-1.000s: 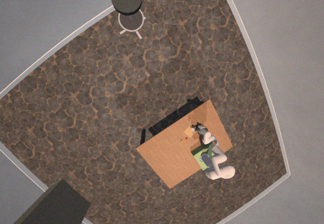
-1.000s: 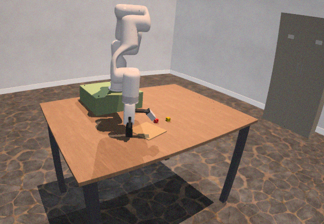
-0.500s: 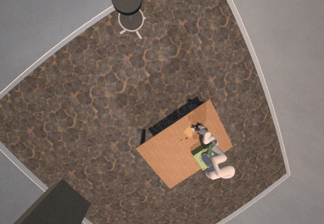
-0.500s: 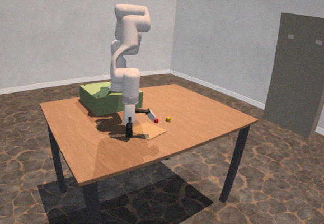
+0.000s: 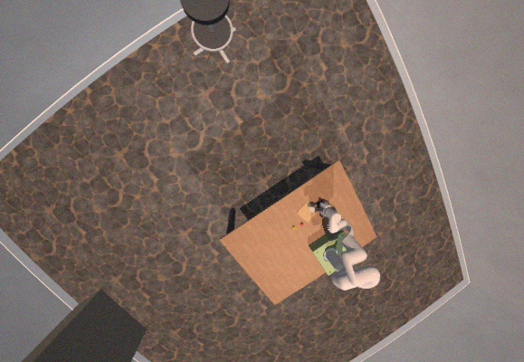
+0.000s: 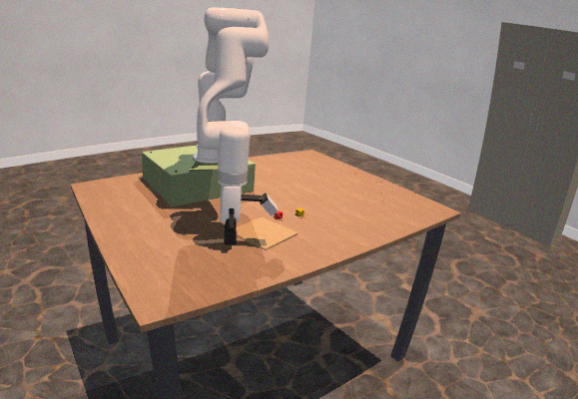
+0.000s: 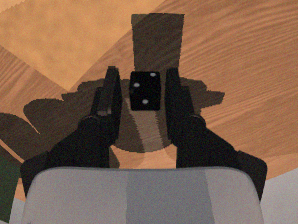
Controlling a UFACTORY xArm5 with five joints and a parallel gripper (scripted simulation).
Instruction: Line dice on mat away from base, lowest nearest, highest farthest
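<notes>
Now: the black die 1 cm below my hand. Round my hand: red die (21 cm to the left, 6 cm behind, 1 cm below); then yellow die (28 cm to the left, 4 cm behind, 1 cm below); then tan mat (11 cm to the left, 2 cm below).
</notes>
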